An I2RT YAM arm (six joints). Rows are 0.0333 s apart.
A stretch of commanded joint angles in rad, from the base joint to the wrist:
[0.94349, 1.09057, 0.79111, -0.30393, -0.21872, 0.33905]
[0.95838, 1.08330, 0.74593, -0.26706, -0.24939, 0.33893]
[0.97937, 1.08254, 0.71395, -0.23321, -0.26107, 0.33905]
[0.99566, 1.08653, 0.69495, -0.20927, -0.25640, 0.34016]
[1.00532, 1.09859, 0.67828, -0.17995, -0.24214, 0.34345]
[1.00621, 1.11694, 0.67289, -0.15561, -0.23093, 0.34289]
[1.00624, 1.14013, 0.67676, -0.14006, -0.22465, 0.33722]
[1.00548, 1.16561, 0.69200, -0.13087, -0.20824, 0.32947]
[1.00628, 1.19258, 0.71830, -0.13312, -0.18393, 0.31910]
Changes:
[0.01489, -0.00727, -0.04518, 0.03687, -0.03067, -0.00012]
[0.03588, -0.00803, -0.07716, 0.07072, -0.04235, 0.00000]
[0.05217, -0.00404, -0.09616, 0.09466, -0.03768, 0.00111]
[0.06183, 0.00802, -0.11283, 0.12398, -0.02342, 0.00440]
[0.06272, 0.02637, -0.11822, 0.14832, -0.01221, 0.00384]
[0.06275, 0.04956, -0.11435, 0.16387, -0.00593, -0.00183]
[0.06199, 0.07504, -0.09911, 0.17306, 0.01048, -0.00958]
[0.06279, 0.10201, -0.07281, 0.17081, 0.03479, -0.01995]

